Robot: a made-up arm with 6 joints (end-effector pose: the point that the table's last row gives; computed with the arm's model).
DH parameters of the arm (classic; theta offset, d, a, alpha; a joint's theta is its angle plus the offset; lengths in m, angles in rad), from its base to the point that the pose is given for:
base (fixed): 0 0.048 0 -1.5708
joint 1: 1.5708 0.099 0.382 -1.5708
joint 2: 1.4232 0 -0.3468 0
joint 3: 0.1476 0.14 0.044 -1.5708
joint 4: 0 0.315 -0.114 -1.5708
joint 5: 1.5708 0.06 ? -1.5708
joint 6: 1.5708 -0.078 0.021 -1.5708
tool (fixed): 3.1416 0.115 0 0
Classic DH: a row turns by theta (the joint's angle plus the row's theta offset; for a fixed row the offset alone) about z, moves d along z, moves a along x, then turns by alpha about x.
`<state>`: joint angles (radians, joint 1 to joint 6).
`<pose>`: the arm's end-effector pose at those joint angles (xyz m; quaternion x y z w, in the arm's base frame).
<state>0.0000 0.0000 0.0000 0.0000 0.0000 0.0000</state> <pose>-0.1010 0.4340 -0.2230 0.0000 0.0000 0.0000 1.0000</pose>
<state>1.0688 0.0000 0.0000 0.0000 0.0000 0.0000</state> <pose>-0.2862 0.4340 0.0061 0.0000 0.5093 0.0000 0.8606</pose>
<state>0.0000 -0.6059 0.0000 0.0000 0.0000 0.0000</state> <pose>-0.1010 0.3112 -0.0520 0.2983 0.0000 0.0000 0.9545</pose>
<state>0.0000 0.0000 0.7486 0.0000 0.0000 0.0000</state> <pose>-0.1010 0.4770 -0.2336 -0.3656 0.0000 0.0000 0.9308</pose>
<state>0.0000 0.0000 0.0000 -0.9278 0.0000 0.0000</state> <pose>-0.0878 0.3884 -0.2230 0.0000 0.0000 -0.4474 0.8943</pose>
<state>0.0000 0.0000 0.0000 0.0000 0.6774 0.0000</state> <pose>-0.1010 0.6111 -0.2156 0.3323 0.0000 0.0000 0.9432</pose>
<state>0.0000 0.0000 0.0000 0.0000 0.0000 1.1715</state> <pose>0.0178 0.4340 -0.2739 0.0000 0.5528 0.0000 0.8333</pose>
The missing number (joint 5, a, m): 0.37
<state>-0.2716 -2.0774 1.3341 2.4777 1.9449 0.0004</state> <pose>-0.3697 -0.5741 -0.1335 0.2089 0.5196 0.8157 0.1448</pose>
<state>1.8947 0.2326 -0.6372 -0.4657 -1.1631 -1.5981</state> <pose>-0.1897 0.1069 0.4427 -0.0980 0.2947 0.3832 0.8699</pose>
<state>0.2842 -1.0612 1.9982 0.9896 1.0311 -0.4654</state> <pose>-0.4149 0.3772 0.0752 0.1348 0.3143 0.2295 0.9113</pose>
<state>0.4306 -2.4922 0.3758 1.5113 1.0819 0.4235</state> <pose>-0.4930 -0.3447 0.0242 0.7296 -0.3172 0.5935 0.1217</pose>
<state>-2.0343 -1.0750 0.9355 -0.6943 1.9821 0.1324</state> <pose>-0.3456 0.3785 0.0354 0.5662 -0.5310 0.6287 0.0461</pose>
